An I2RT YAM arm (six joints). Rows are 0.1 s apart.
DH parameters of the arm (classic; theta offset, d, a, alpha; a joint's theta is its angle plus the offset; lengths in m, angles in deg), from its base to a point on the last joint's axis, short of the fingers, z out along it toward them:
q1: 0 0.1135 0.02 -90
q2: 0 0 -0.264 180
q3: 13.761 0 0.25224 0
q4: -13.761 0 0.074 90
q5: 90 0 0 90
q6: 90 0.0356 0 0
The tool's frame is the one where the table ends.
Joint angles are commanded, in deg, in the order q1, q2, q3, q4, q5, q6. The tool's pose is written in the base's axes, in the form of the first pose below.
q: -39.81 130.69 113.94 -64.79 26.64 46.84
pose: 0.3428 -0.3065 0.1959 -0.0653 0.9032 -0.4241 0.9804 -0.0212 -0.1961
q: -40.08 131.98 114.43 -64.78 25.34 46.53
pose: 0.3440 -0.3094 0.1879 -0.0677 0.9142 -0.3996 0.9807 -0.0126 -0.1949
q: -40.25 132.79 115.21 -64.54 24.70 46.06
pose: 0.3457 -0.3122 0.1851 -0.0704 0.9168 -0.3932 0.9821 -0.0054 -0.1885
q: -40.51 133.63 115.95 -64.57 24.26 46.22
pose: 0.3464 -0.3152 0.1819 -0.0632 0.9198 -0.3872 0.9828 -0.0100 -0.1843
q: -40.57 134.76 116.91 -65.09 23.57 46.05
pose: 0.3482 -0.3169 0.1771 -0.0671 0.9262 -0.3710 0.9824 -0.0037 -0.1869
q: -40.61 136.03 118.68 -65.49 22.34 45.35
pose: 0.3518 -0.3195 0.1749 -0.0755 0.9315 -0.3559 0.9842 0.0123 -0.1764
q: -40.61 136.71 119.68 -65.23 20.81 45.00
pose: 0.3550 -0.3210 0.1738 -0.0760 0.9358 -0.3442 0.9878 0.0237 -0.1537
